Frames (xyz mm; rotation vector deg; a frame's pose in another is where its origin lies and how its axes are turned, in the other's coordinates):
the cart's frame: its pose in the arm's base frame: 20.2 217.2 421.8 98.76 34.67 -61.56
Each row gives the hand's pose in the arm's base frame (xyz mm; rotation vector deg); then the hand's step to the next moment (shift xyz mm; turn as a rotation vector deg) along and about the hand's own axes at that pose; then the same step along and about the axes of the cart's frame.
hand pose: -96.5 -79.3 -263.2 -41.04 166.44 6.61
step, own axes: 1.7 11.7 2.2 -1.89 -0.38 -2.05
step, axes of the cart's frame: -2.3 -10.1 -6.1 -1.27 2.21 -1.18
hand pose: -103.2 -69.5 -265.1 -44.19 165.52 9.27
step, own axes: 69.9 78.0 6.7 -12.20 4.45 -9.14
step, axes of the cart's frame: -38.8 -97.2 8.2 -7.07 7.65 -11.99
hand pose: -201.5 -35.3 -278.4 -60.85 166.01 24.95
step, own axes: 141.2 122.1 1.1 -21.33 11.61 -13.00
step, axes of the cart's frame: -101.6 -140.4 69.5 -12.27 8.97 -22.97
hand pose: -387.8 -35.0 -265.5 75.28 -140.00 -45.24
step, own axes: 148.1 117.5 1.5 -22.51 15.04 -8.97
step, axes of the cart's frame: -127.8 -72.3 119.1 -13.17 4.01 -24.98
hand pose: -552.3 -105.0 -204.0 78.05 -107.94 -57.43
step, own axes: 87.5 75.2 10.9 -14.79 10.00 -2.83
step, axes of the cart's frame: -82.9 -1.2 81.0 -8.61 -0.39 -15.89
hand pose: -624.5 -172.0 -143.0 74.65 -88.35 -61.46
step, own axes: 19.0 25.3 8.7 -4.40 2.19 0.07
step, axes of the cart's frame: -27.3 3.1 18.0 -1.99 -1.11 -4.35
